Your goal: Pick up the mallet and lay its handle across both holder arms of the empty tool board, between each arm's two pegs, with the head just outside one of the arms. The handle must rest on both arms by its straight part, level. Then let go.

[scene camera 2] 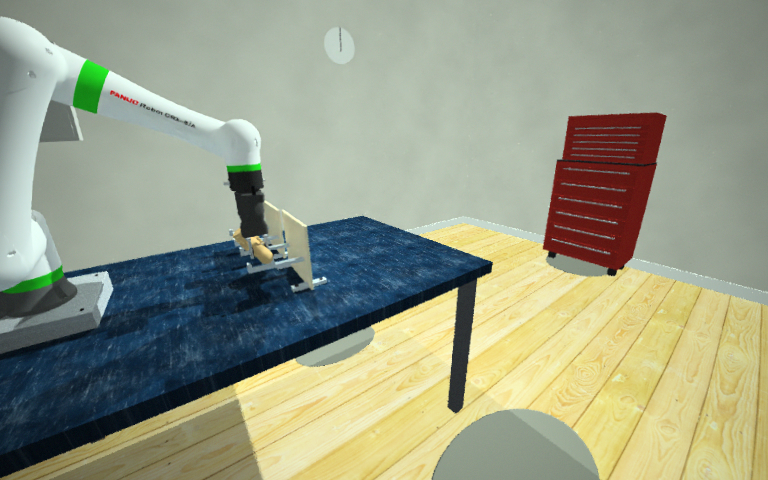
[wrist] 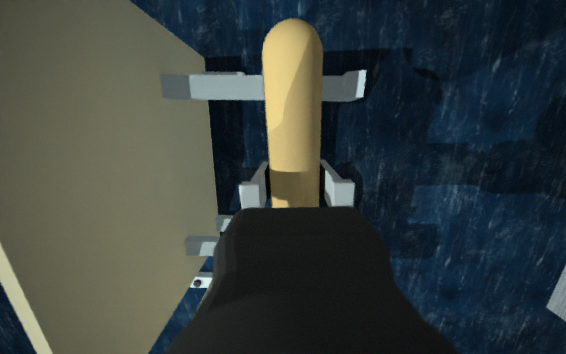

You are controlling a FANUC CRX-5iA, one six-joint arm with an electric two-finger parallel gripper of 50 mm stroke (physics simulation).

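Places are measured from the arm's base along level axes (x left, y ahead, z down), in millimetres.
Pixels of known places: gripper, fingertip midpoint: (wrist: 293,172); arm's base at its link origin: (scene camera 2: 42,300).
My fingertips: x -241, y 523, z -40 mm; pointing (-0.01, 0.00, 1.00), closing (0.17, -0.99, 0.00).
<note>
Ahead of a thing's pixels: the offset from my fingertips to its top centre. "pt": to the spot under its first point. Level surfaces: height alone.
The mallet's tan wooden handle {pt dy -18, dx -66, dz -41 mm} (scene camera 2: 261,250) (wrist: 294,110) points away from the gripper, its rounded free end past one grey holder arm (scene camera 2: 276,264) (wrist: 225,87) of the upright tool board (scene camera 2: 297,243) (wrist: 105,150). In the wrist view it crosses above this arm, between the board and the arm's raised outer end. Whether it touches the arm is unclear. My gripper (scene camera 2: 252,236) (wrist: 293,172) is shut on the handle, one finger on each side. The mallet's head and the handle's far part are hidden behind the gripper body in the wrist view, so their place at the other arm cannot be told.
Another pale upright panel (scene camera 2: 272,218) stands behind the near board, with more grey arms close to the gripper. A grey foot {pt dy +87, dx -130, dz +85 mm} (scene camera 2: 309,284) supports the near board on the blue table {dz +99 mm} (scene camera 2: 385,254). A red tool cabinet (scene camera 2: 597,198) stands on the floor beyond the table.
</note>
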